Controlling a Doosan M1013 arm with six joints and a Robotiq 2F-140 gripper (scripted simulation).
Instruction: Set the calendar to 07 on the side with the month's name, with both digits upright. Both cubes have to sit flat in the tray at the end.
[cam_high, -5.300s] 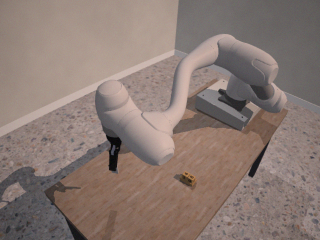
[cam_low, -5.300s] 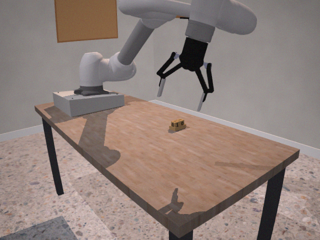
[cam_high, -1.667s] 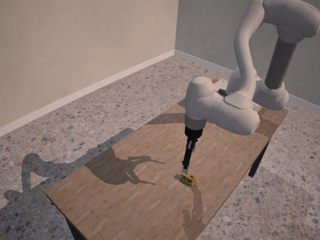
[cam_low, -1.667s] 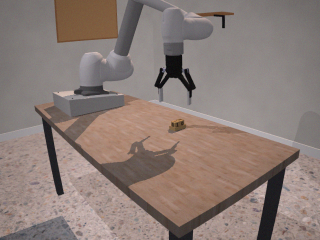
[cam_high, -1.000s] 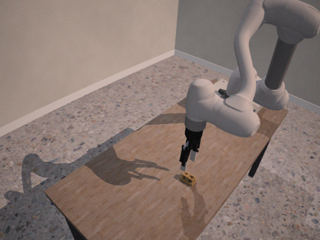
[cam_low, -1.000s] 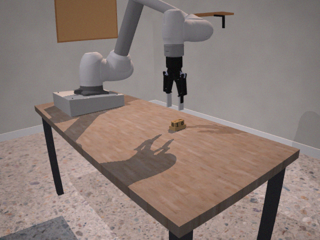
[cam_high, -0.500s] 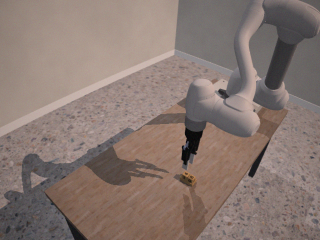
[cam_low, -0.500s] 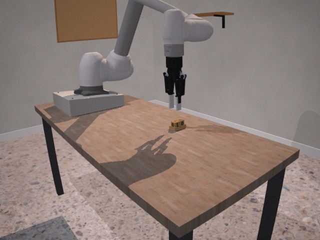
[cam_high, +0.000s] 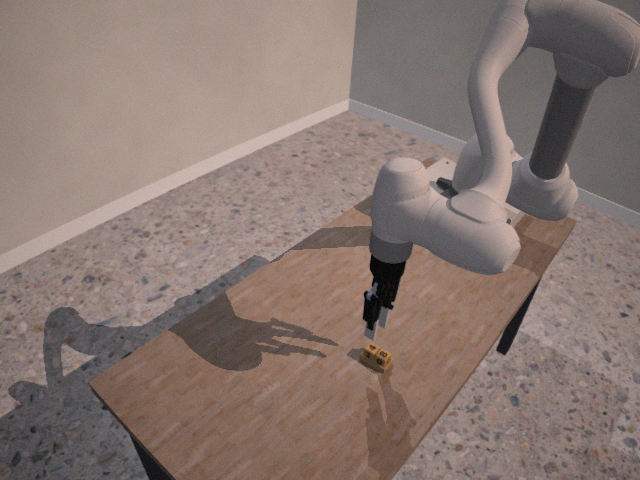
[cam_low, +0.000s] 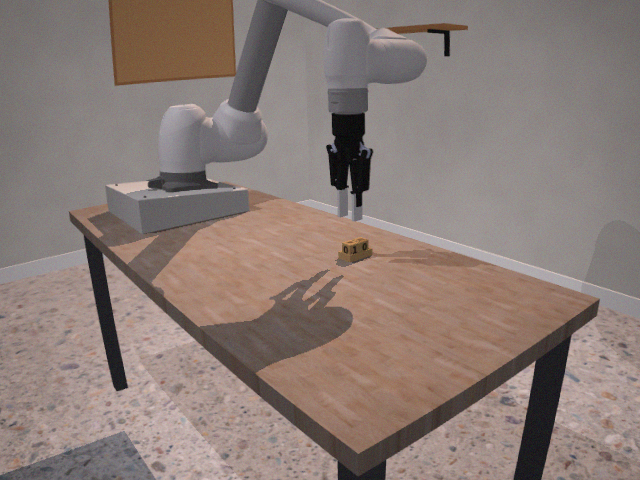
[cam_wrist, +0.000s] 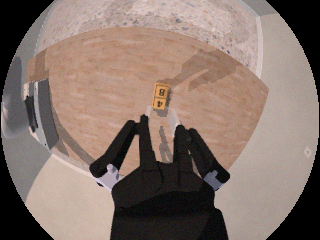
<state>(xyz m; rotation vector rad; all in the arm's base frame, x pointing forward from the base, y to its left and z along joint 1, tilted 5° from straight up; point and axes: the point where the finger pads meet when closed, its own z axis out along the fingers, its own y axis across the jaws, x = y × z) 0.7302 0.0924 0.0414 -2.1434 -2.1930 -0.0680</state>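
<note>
Now: the tray 20 mm to the left of my hand and 120 mm below it.
</note>
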